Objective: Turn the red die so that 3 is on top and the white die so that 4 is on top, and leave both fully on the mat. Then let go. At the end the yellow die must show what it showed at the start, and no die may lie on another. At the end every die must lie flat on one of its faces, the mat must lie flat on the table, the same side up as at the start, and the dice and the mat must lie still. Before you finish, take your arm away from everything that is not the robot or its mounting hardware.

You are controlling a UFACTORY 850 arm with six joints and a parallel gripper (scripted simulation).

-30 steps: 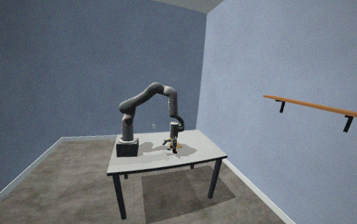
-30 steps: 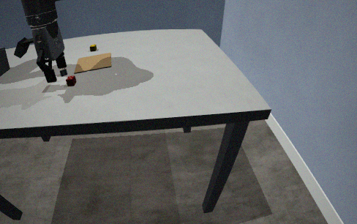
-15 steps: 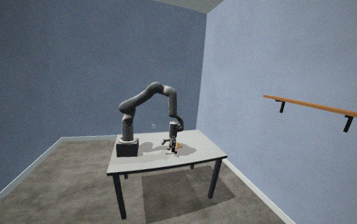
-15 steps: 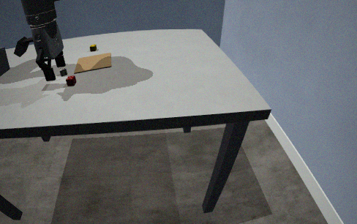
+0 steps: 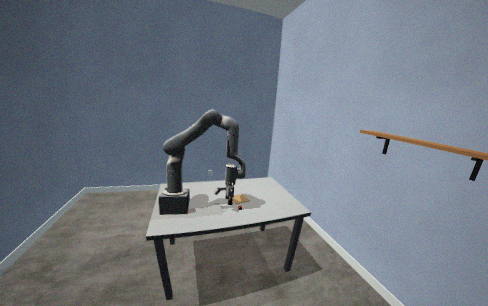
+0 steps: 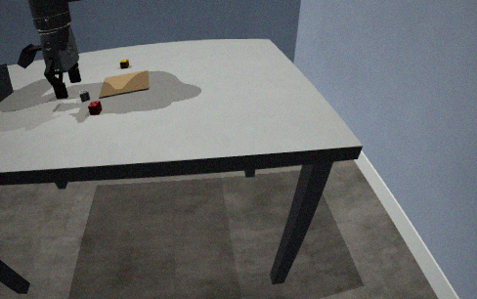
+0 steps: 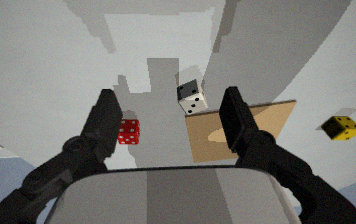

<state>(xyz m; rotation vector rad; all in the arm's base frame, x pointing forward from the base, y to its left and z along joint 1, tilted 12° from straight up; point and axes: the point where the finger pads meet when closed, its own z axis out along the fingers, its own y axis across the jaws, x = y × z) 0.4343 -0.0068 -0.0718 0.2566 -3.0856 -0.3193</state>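
Now: the white die 20 mm ahead of my hand, 30 mm to the left of it and 40 mm below it. From my hand the other things lie so: tan mat 110 mm ahead, 120 mm to the left, 50 mm below; red die 90 mm ahead, 40 mm to the right, 40 mm below; yellow die 50 mm ahead, 250 mm to the left, 40 mm below.
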